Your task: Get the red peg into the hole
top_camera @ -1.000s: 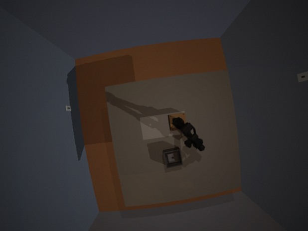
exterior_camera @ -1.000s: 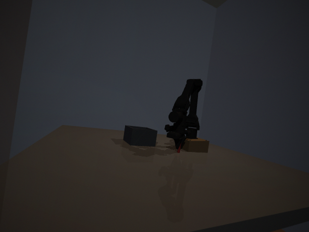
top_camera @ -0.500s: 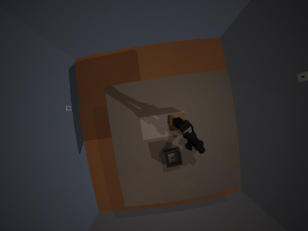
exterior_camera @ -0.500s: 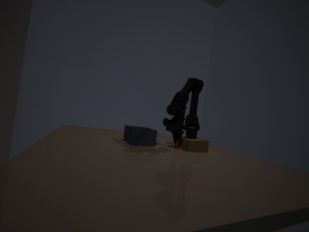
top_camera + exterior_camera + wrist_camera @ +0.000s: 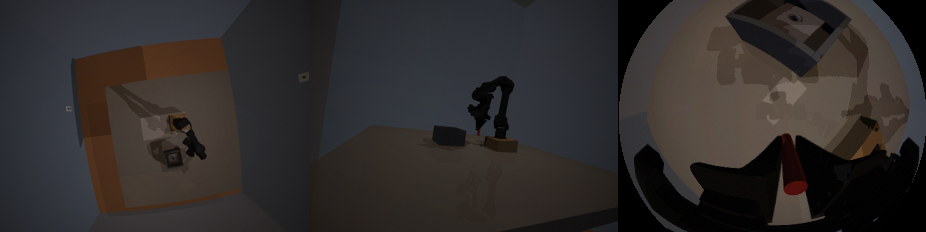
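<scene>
Now: the plate 110 mm ahead of my gripper tip, 160 mm to the right of it and 70 mm below it. From my gripper tip the other things lie so: dark box (110 mm ahead, 160 mm to the right, 90 mm below); then red peg (10 mm behind, 10 mm to the left, 10 mm above).
</scene>
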